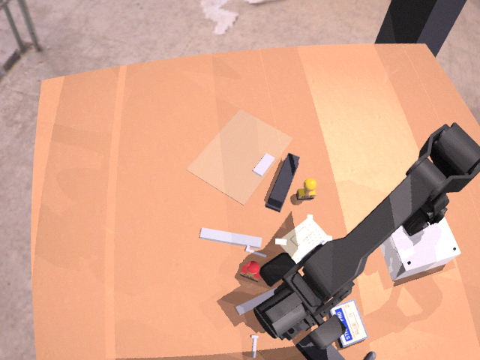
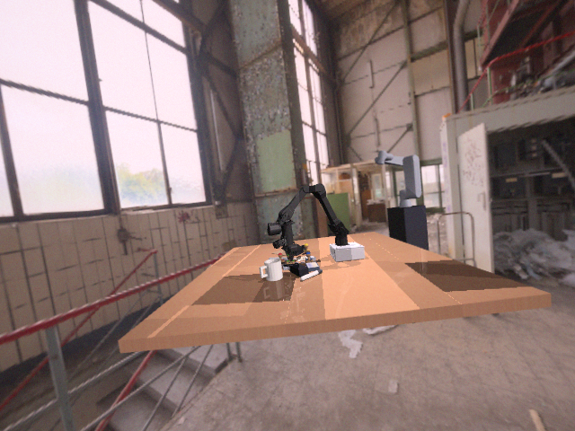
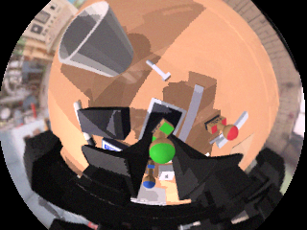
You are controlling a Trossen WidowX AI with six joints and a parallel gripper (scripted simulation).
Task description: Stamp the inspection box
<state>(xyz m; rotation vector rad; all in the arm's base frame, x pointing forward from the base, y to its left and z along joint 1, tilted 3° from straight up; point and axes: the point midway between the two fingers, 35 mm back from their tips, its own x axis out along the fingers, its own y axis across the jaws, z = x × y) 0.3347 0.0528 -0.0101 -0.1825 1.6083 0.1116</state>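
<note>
The green-knobbed stamp is right at my gripper tip. Also, from my gripper tip: ink pad: 3 cm below; then dark block: 11 cm to the left, 2 cm below, 2 cm behind; then blue stamp: 11 cm behind, 2 cm below, 1 cm to the right.
</note>
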